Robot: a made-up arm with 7 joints. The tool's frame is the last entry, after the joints.
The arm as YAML. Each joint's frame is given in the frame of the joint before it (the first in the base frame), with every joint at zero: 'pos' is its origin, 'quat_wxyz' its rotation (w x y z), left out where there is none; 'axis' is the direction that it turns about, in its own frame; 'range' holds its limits. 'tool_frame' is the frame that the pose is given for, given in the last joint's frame.
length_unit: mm
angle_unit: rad
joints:
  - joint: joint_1
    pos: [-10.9, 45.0, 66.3]
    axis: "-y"
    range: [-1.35, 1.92]
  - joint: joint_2
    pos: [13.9, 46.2, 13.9]
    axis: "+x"
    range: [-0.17, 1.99]
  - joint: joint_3
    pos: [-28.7, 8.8, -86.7]
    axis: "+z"
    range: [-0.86, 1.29]
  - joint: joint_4
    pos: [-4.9, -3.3, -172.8]
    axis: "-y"
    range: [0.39, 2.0]
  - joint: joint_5
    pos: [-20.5, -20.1, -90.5]
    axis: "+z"
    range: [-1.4, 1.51]
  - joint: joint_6
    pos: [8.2, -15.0, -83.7]
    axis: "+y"
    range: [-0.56, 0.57]
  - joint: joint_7
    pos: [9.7, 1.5, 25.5]
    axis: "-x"
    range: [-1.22, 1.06]
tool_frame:
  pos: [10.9, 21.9, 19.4]
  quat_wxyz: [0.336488, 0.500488, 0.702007, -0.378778]
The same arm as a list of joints. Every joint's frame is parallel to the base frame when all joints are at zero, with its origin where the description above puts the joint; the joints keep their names.
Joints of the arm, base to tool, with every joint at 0 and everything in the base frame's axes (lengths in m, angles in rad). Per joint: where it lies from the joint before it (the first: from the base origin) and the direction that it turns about. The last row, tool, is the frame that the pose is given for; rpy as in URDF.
joint_1: axis 0 -1 0 offset -0.0109 0.045 0.0663
joint_2: axis 1 0 0 offset 0.0139 0.0462 0.0139
joint_3: axis 0 0 1 offset -0.0287 0.0088 -0.0867
joint_4: axis 0 -1 0 offset -0.0049 -0.0033 -0.1728
joint_5: axis 0 0 1 offset -0.0205 -0.0201 -0.0905
joint_6: axis 0 1 0 offset 0.0082 -0.015 -0.0837
joint_7: axis -1 0 0 offset 0.0097 0.0015 0.0255
tool: offset 0.0109 0.0219 0.0194 rpy -2.7605 1.019 2.1176
Joint limits (rad, base to tool): -1.35..1.92 -0.17..1.99 -0.86..1.29 0.39..2 -1.4..1.51 -0.56..0.57 -1.22..1.06

